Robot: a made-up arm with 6 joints.
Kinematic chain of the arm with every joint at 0, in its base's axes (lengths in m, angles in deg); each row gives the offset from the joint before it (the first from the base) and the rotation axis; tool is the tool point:
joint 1: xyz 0 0 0.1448 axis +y
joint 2: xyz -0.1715 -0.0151 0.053 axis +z
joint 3: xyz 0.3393 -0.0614 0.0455 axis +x
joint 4: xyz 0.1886 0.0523 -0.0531 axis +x
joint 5: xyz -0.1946 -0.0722 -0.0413 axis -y
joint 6: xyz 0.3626 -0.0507 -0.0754 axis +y
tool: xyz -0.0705 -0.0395 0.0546
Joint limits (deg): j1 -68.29..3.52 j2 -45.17..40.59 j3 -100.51..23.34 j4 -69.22..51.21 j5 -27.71..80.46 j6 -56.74..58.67
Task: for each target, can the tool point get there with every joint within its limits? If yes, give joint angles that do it. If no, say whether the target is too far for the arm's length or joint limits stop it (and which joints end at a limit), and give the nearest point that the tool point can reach.
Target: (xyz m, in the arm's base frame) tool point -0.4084 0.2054 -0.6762
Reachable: no: joint limits stop it (at a limit: joint 1, joint 2, joint 3, joint 4, joint 5, joint 6) | nearest point 0.0420 0.3057 -0.0956 | short by 0.742 m
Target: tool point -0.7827 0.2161 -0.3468
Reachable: no: joint limits stop it (at a limit: joint 1, joint 2, joint 4, joint 5, joint 6) | nearest point -0.3081 0.4140 0.2287 | short by 0.772 m
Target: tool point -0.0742 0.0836 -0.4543
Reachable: no: joint limits stop it (at a limit: joint 1, joint 3, joint 4, joint 5, joint 6) | nearest point 0.1308 0.2181 -0.1010 | short by 0.430 m
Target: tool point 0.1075 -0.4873 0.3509
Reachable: yes | joints -53.93 -29.92 6.98 36.18 36.00 9.36
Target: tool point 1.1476 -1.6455 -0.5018
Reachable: no: too far | nearest point 0.2948 -0.5840 0.0219 | short by 1.459 m
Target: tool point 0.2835 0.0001 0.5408
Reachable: yes | joints -41.05 16.18 -0.66 -6.06 18.74 11.42
